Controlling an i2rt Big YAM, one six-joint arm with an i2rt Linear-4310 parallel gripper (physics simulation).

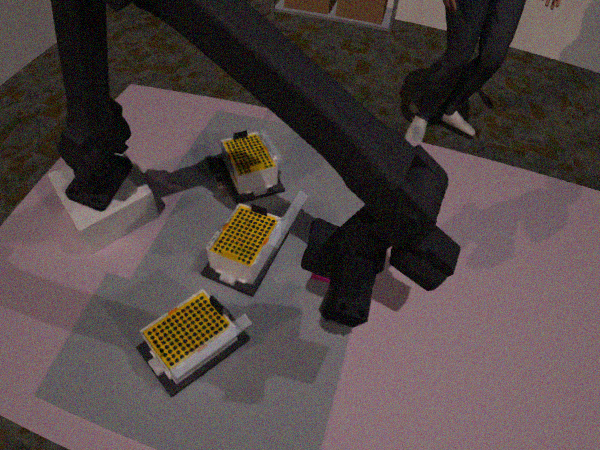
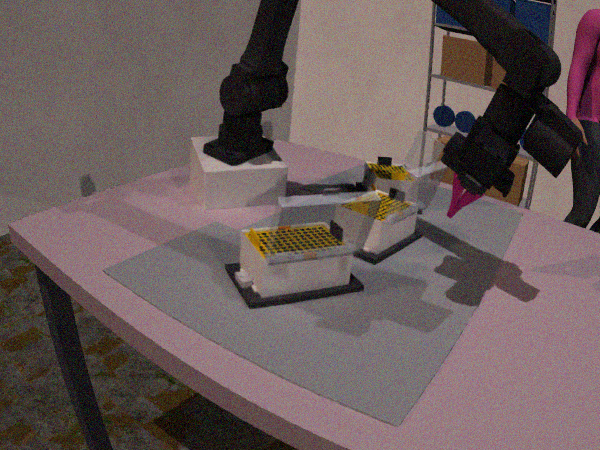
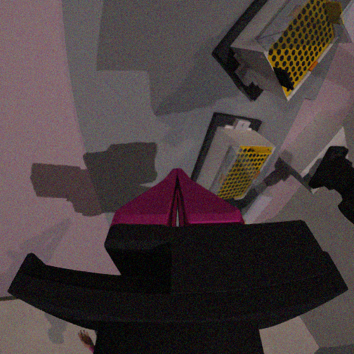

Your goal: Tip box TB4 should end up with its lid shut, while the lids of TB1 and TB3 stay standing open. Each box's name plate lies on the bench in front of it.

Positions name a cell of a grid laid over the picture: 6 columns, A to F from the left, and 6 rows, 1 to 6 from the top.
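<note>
My gripper (image 2: E3) (image 1: D4) (image 3: C3) is there in image 1, image 2 and image 3. I can see a clear lid (image 1: B5), and also a clear lid (image 2: E3). Image 1 shows me a clear lid (image 1: C2) too, while a grey mat (image 3: C2) is what I find in image 3 along with my gripper.
</note>
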